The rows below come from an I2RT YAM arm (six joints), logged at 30 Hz.
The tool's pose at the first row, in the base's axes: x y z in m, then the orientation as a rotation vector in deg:
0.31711, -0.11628, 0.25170, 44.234, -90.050, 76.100
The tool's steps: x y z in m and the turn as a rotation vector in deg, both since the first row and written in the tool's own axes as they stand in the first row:
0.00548, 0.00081, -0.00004, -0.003, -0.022, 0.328
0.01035, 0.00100, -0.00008, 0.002, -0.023, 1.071
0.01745, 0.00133, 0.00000, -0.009, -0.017, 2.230
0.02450, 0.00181, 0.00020, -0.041, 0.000, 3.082
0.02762, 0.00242, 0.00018, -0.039, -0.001, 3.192
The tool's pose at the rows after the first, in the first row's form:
0.31426, -0.11556, 0.25639, 44.022, -90.258, 76.330
0.31220, -0.11504, 0.26078, 43.508, -90.682, 76.869
0.30911, -0.11440, 0.26715, 42.683, -91.345, 77.693
0.30588, -0.11384, 0.27341, 42.048, -91.834, 78.280
0.30412, -0.11340, 0.27603, 41.972, -91.896, 78.360

